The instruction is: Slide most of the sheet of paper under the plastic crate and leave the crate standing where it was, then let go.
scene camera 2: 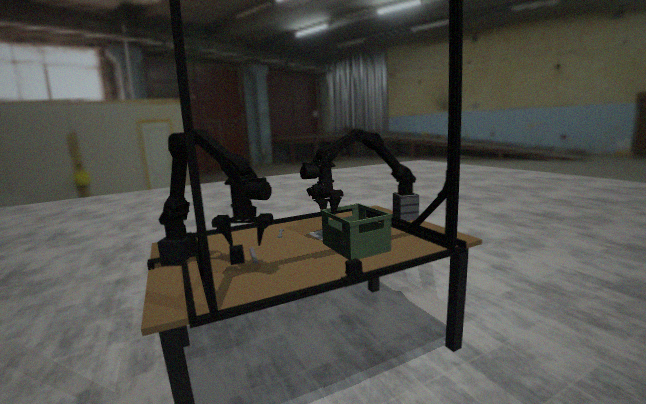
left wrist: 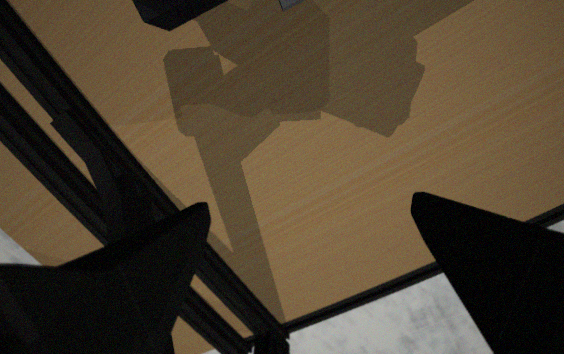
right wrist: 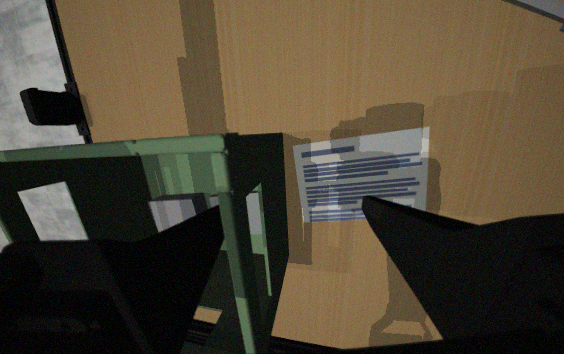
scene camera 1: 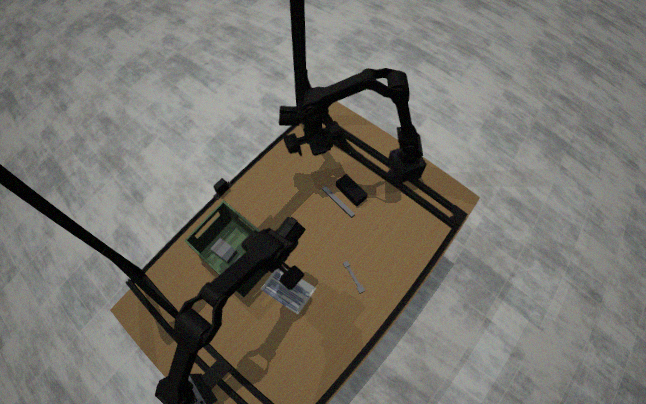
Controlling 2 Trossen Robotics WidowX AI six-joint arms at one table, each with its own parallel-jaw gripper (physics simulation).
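The green plastic crate stands upright on the table. The sheet of paper, white with dark blue lines, lies flat beside it; a narrow strip of table shows between them in the right wrist view. My right gripper is open and empty above them; in its wrist view one finger overlaps the crate's rim and the other overlaps the paper's lower edge. My left gripper is open and empty, far from both. The arm partly hides crate and paper in scene camera 1.
A grey block lies inside the crate. A black box and a grey strip lie near the left arm. A grey spanner-like tool lies beyond the paper. Black rails edge the table.
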